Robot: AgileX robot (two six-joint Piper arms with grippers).
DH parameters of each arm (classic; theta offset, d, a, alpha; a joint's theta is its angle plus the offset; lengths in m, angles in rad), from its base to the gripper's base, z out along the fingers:
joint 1: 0 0.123 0 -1.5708
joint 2: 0.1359 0 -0.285 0
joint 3: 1.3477 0 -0.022 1.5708
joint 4: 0 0.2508 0 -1.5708
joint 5: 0 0 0.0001 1.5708
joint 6: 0 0.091 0 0
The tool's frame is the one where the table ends.
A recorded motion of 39 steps. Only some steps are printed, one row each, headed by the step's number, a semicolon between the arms.
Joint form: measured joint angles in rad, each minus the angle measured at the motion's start. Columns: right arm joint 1, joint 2, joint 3, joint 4, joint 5, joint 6; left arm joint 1, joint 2, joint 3, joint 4, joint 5, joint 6.
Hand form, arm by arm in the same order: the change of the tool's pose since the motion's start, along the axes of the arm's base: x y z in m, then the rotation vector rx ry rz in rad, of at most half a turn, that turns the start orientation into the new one. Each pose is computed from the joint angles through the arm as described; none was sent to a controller.
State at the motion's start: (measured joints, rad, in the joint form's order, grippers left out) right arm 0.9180 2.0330 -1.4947 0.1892 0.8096 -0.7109; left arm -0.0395 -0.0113 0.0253 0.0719 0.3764 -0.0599
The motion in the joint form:
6: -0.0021 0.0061 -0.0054 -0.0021 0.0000 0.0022; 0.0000 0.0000 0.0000 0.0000 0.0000 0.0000
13: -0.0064 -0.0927 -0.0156 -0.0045 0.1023 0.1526; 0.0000 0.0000 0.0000 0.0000 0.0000 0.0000
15: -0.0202 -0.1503 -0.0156 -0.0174 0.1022 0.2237; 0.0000 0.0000 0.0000 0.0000 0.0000 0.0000
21: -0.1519 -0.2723 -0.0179 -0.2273 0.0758 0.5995; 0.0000 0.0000 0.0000 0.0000 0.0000 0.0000
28: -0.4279 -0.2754 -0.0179 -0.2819 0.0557 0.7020; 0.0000 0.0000 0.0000 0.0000 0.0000 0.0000
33: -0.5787 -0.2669 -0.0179 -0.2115 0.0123 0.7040; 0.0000 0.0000 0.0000 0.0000 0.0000 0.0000
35: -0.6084 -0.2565 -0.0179 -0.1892 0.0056 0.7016; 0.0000 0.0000 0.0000 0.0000 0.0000 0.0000
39: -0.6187 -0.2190 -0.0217 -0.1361 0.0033 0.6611; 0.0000 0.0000 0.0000 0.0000 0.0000 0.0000
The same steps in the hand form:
6: 0.0016 0.0004 -0.0012 -0.0015 -0.0004 -0.0033; 0.0000 0.0000 0.0000 0.0000 0.0000 0.0000
13: -0.0069 -0.0120 0.0401 0.0202 0.0487 -0.1305; 0.0000 0.0000 0.0000 0.0000 0.0000 0.0000
15: -0.0057 -0.0210 0.0634 0.0683 0.0309 -0.2050; 0.0000 0.0000 0.0000 0.0000 0.0000 0.0000
21: 0.0336 -0.0774 0.1124 0.1558 -0.0948 -0.6240; 0.0000 0.0000 0.0000 0.0000 0.0000 0.0000
28: 0.0984 -0.1669 0.1148 0.1630 -0.1421 -0.9762; 0.0000 0.0000 0.0000 0.0000 0.0000 0.0000
33: 0.1240 -0.2147 0.1133 0.2284 -0.1211 -1.1430; 0.0000 0.0000 0.0000 0.0000 0.0000 0.0000
35: 0.1294 -0.2237 0.1095 0.2378 -0.1056 -1.1768; 0.0000 0.0000 0.0000 0.0000 0.0000 0.0000
39: 0.1360 -0.2223 0.0959 0.2330 -0.0586 -1.1687; 0.0000 0.0000 0.0000 0.0000 0.0000 0.0000

